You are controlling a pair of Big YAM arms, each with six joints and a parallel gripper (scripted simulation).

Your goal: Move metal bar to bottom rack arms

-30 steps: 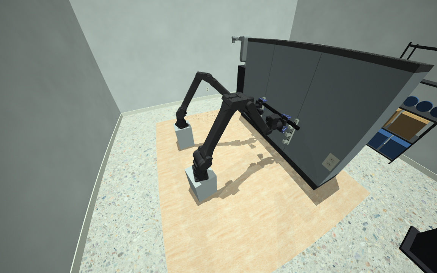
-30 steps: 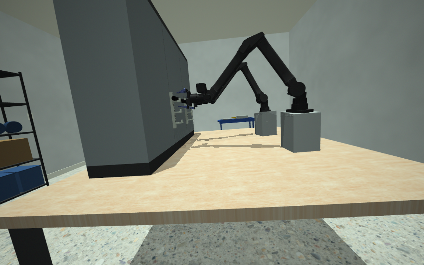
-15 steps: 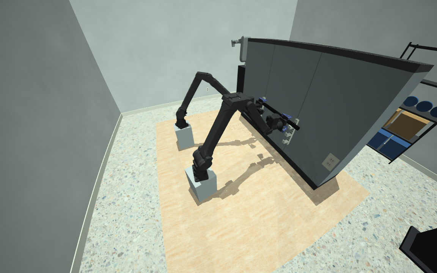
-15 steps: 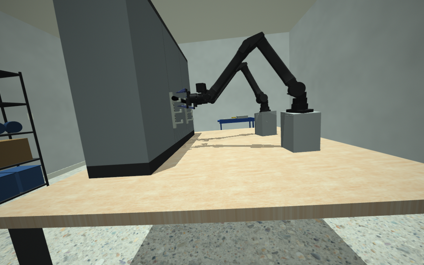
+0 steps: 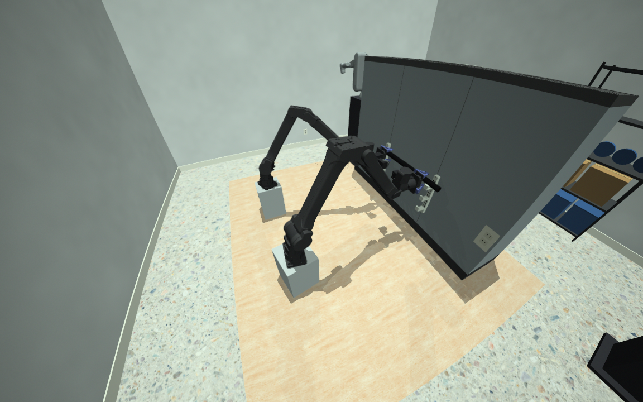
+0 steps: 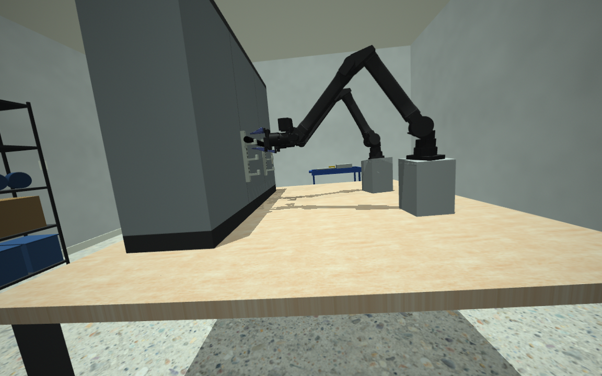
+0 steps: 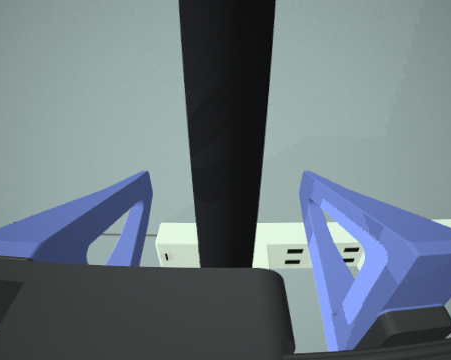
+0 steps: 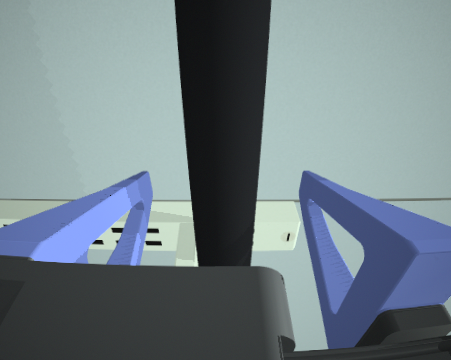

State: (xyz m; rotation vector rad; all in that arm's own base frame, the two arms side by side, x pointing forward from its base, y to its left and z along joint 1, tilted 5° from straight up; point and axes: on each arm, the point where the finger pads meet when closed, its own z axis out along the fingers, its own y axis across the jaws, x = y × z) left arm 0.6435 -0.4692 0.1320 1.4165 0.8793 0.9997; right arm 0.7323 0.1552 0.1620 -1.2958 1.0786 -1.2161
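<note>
My left hand is 150 mm to the left of the metal bar and 10 mm past it. Round my left hand: grey wall panel 180 mm ahead, 140 mm to the right, 70 mm above.
</note>
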